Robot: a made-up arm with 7 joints. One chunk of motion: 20 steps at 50 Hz.
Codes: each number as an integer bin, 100 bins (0 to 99) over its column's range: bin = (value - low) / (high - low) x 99, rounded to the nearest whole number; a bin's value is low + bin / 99 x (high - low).
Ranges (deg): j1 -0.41..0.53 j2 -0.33..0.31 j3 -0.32..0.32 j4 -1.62..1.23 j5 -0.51..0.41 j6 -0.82..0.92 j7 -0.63..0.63
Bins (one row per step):
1: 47 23 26 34 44 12 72
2: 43 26 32 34 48 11 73
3: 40 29 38 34 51 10 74
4: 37 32 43 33 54 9 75
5: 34 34 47 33 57 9 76
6: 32 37 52 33 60 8 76
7: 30 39 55 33 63 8 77
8: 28 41 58 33 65 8 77
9: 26 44 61 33 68 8 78
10: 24 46 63 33 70 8 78
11: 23 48 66 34 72 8 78
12: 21 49 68 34 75 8 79
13: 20 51 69 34 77 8 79
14: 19 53 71 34 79 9 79
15: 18 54 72 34 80 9 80
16: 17 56 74 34 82 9 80
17: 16 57 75 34 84 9 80
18: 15 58 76 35 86 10 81
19: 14 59 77 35 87 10 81
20: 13 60 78 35 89 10 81
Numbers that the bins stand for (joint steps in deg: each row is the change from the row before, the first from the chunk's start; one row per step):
1: 0.036 -0.181 -0.152 -0.641 -0.101 -0.609 0.286
2: -0.002 -0.162 -0.113 -0.641 -0.064 -0.627 0.299
3: -0.030 -0.143 -0.074 -0.641 -0.036 -0.644 0.312
4: -0.059 -0.123 -0.042 -0.670 -0.008 -0.662 0.325
5: -0.087 -0.110 -0.016 -0.670 0.020 -0.662 0.337
6: -0.106 -0.091 0.016 -0.670 0.048 -0.679 0.337
7: -0.125 -0.078 0.036 -0.670 0.075 -0.679 0.350
8: -0.144 -0.065 0.055 -0.670 0.094 -0.679 0.350
9: -0.163 -0.046 0.074 -0.670 0.122 -0.679 0.363
10: -0.182 -0.033 0.087 -0.670 0.141 -0.679 0.363
11: -0.192 -0.020 0.107 -0.641 0.159 -0.679 0.363
12: -0.211 -0.013 0.120 -0.641 0.187 -0.679 0.375
13: -0.220 0.000 0.126 -0.641 0.206 -0.679 0.375
14: -0.230 0.013 0.139 -0.641 0.224 -0.662 0.375
15: -0.239 0.019 0.145 -0.641 0.233 -0.662 0.388
16: -0.249 0.032 0.158 -0.641 0.252 -0.662 0.388
17: -0.258 0.038 0.165 -0.641 0.271 -0.662 0.388
18: -0.268 0.045 0.171 -0.612 0.289 -0.644 0.401
19: -0.277 0.051 0.178 -0.612 0.298 -0.644 0.401
20: -0.287 0.058 0.184 -0.612 0.317 -0.644 0.401

